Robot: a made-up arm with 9 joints.
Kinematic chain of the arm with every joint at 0, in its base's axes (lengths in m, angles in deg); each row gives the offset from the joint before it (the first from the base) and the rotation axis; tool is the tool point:
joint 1: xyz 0 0 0.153 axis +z
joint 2: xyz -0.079 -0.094 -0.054 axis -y
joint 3: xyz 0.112 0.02 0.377 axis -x
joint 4: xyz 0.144 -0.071 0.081 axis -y
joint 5: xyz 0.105 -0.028 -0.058 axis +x
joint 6: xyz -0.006 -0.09 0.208 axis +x
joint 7: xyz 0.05 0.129 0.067 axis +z
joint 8: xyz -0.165 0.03 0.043 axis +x
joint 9: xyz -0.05 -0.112 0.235 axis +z
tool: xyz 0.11 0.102 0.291
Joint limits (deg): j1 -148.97..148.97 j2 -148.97..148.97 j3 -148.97..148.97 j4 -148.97..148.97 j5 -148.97..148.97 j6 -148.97..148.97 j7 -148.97..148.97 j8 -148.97..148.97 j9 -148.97..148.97
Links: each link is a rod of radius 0.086 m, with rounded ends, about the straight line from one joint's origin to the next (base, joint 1, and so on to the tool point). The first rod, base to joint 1, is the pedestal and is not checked.
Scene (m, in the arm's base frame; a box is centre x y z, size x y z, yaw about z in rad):
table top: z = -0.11
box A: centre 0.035 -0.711 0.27 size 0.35 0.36 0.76 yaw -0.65
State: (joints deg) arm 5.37 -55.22 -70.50 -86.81 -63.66 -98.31 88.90 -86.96 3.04
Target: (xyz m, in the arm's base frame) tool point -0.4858 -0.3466 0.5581
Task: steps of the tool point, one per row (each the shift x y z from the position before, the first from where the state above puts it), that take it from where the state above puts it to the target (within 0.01 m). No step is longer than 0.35 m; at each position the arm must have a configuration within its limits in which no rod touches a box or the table.
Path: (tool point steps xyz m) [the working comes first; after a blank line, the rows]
Joints at the target: -14.64 24.33 -73.10 -87.98 -82.48 -86.67 79.12 -61.36 -1.73
Straight joint move there: touches box A.

1: 0.0240 0.0528 0.1666
2: -0.0341 0.0610 0.1746
3: -0.0917 0.0633 0.1622
4: -0.1412 0.0609 0.1317
5: -0.3001 -0.1273 0.0081
6: -0.3011 -0.0500 -0.1271
7: -0.2172 0.0525 -0.2314

